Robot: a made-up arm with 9 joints. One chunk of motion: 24 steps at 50 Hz.
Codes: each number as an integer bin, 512 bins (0 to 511) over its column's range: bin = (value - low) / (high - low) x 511, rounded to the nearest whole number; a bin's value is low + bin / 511 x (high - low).
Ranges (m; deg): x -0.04..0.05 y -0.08..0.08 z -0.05..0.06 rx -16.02..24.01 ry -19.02..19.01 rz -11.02..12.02
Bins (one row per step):
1: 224 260 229 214 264 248
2: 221 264 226 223 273 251
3: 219 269 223 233 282 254
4: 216 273 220 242 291 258
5: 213 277 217 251 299 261
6: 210 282 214 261 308 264
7: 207 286 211 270 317 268
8: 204 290 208 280 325 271
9: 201 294 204 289 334 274
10: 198 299 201 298 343 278
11: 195 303 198 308 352 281
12: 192 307 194 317 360 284
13: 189 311 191 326 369 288
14: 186 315 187 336 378 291
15: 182 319 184 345 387 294
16: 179 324 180 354 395 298
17: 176 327 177 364 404 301
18: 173 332 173 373 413 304
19: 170 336 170 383 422 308
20: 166 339 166 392 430 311
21: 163 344 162 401 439 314
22: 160 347 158 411 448 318
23: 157 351 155 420 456 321
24: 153 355 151 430 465 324
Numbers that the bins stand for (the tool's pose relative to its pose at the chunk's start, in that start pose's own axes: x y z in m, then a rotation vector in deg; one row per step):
1: -0.0005 0.0014 -0.0007 0.74 0.63 0.16
2: -0.0011 0.0027 -0.0014 1.45 1.30 0.30
3: -0.0014 0.0042 -0.0020 2.23 1.97 0.43
4: -0.0020 0.0055 -0.0026 2.94 2.64 0.61
5: -0.0025 0.0067 -0.0033 3.64 3.23 0.75
6: -0.0030 0.0083 -0.0039 4.43 3.90 0.88
7: -0.0035 0.0095 -0.0046 5.13 4.57 1.06
8: -0.0041 0.0108 -0.0052 5.91 5.17 1.20
9: -0.0046 0.0121 -0.0061 6.62 5.84 1.33
10: -0.0051 0.0136 -0.0067 7.32 6.51 1.51
11: -0.0057 0.0149 -0.0074 8.11 7.18 1.65
12: -0.0062 0.0161 -0.0082 8.81 7.77 1.79
13: -0.0067 0.0174 -0.0089 9.52 8.44 1.97
14: -0.0072 0.0186 -0.0097 10.30 9.11 2.10
15: -0.0079 0.0199 -0.0104 11.01 9.78 2.24
16: -0.0085 0.0214 -0.0113 11.71 10.38 2.42
17: -0.0090 0.0224 -0.0119 12.49 11.05 2.55
18: -0.0095 0.0240 -0.0128 13.20 11.72 2.69
19: -0.0101 0.0252 -0.0134 13.98 12.39 2.87
20: -0.0108 0.0261 -0.0143 14.69 12.98 3.00
21: -0.0113 0.0277 -0.0151 15.39 13.65 3.14
22: -0.0118 0.0286 -0.0160 16.18 14.32 3.32
23: -0.0123 0.0299 -0.0166 16.88 14.92 3.45
24: -0.0131 0.0312 -0.0175 17.66 15.59 3.59

